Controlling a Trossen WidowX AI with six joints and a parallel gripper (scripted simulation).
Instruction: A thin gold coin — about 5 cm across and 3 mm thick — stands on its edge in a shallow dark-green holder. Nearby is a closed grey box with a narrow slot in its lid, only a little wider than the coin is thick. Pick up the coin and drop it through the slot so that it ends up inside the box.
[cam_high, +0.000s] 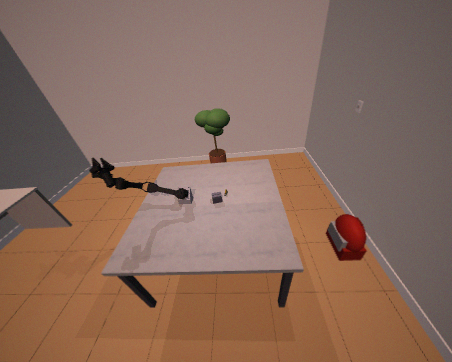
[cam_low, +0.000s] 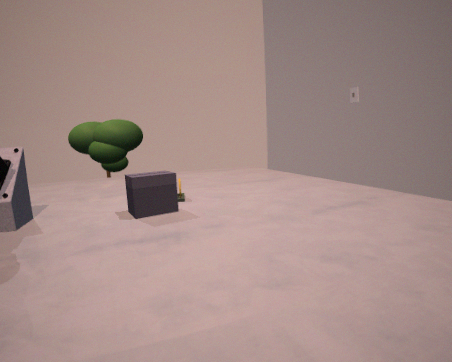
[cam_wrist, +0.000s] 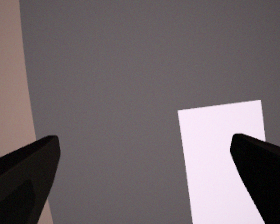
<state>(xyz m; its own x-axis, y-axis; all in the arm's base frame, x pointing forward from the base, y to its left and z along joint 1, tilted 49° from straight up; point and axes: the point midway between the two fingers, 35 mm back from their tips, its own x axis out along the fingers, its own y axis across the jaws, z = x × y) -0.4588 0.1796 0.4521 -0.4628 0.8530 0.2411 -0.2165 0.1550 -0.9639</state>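
Right now the gold coin is 79 cm ahead of my gripper tip, 33 cm to the left of it and 57 cm below it.
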